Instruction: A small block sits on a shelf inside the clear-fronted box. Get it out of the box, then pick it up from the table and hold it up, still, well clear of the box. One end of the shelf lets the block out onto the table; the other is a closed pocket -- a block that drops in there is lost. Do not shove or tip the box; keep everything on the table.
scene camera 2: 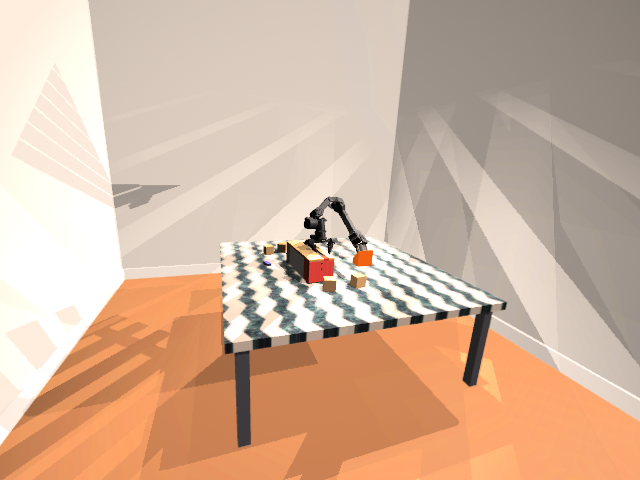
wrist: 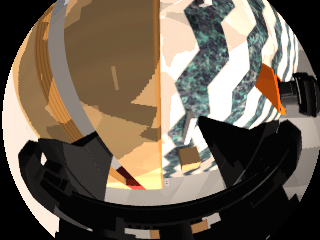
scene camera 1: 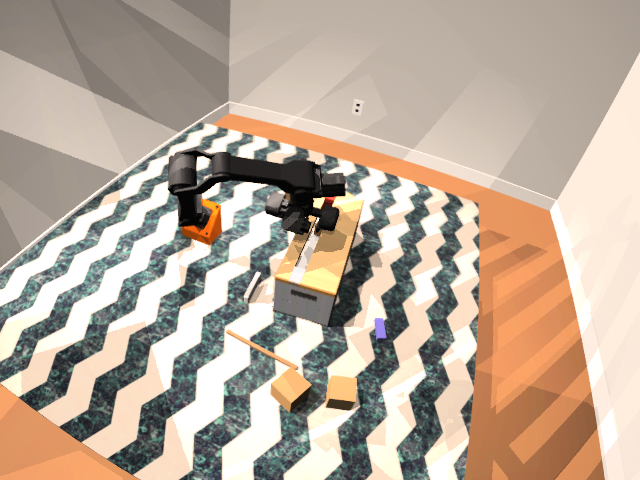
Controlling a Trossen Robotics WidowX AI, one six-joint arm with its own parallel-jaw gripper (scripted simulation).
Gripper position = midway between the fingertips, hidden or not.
I see my gripper (scene camera 1: 302,227).
My gripper shows as well in the wrist view (wrist: 158,123).
